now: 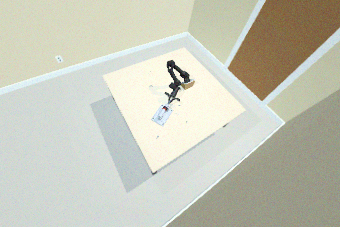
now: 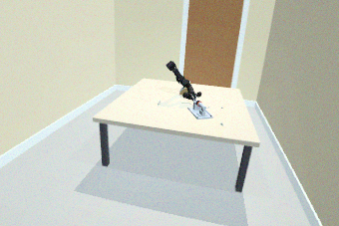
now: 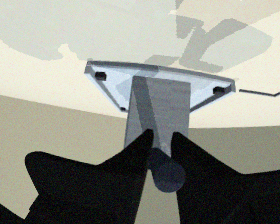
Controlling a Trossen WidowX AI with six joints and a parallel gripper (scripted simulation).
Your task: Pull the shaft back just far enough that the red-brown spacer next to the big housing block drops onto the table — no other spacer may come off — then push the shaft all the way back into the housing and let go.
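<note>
The shaft is 30 mm ahead of my gripper tip, 20 mm to the left of it and 20 mm above it. From my gripper tip the other things lie so: light grey base plate 120 mm ahead, 70 mm to the left, 10 mm below; then red-brown spacer 90 mm ahead, 50 mm to the left, 20 mm above.
</note>
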